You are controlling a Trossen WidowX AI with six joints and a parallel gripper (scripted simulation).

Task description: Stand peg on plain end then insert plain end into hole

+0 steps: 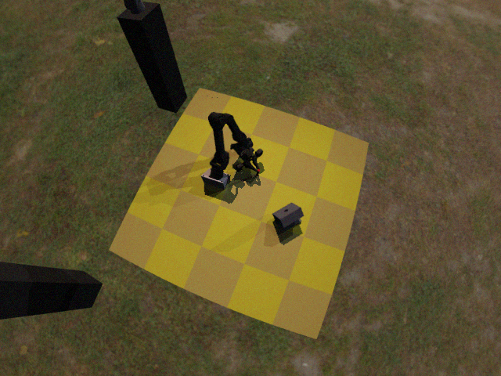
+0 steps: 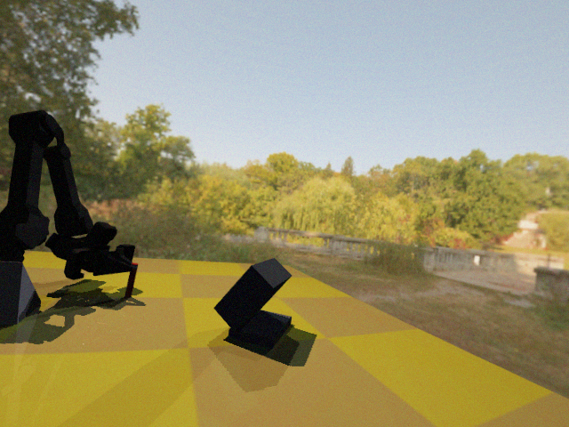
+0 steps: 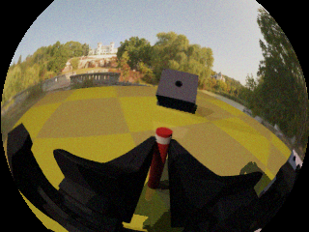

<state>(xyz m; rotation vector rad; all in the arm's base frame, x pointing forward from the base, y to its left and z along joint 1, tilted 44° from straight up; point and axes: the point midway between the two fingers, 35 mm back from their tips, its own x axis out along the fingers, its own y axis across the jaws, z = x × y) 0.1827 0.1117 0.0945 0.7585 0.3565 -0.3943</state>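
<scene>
The red peg lies 10 mm below my gripper tip. Also, from my gripper tip: flat dark foot 260 mm ahead, 200 mm to the right, 60 mm below; dark sloped panel 250 mm ahead, 180 mm to the right, 10 mm above.
</scene>
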